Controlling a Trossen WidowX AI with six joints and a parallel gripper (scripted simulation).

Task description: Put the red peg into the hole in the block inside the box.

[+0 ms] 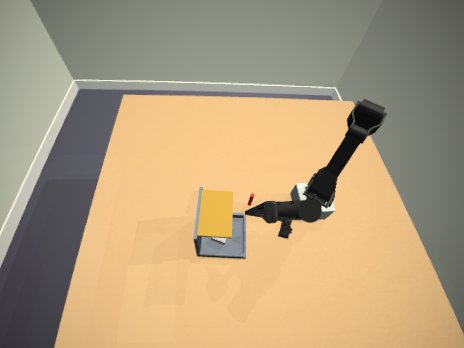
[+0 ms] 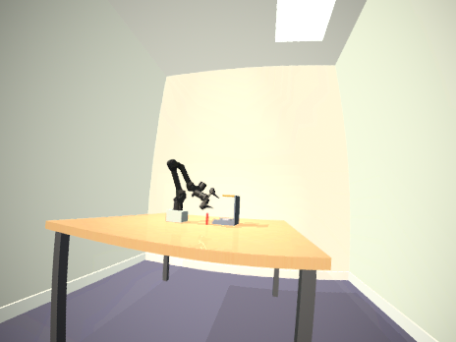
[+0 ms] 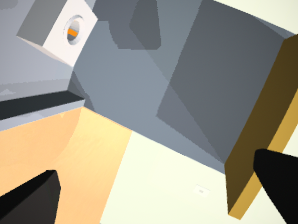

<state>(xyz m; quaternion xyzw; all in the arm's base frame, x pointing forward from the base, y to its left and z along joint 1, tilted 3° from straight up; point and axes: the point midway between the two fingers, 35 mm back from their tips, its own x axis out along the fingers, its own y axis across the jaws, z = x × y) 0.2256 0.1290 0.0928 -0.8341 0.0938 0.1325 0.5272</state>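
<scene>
Right now the red peg is 110 mm below my gripper tip, 100 mm to the right of it and 20 mm behind it. The rest, counted from my gripper tip: grey back wall: 150 mm ahead, 40 mm to the left, 40 mm below; roof: 100 mm ahead, 60 mm above, 40 mm to the left.
</scene>
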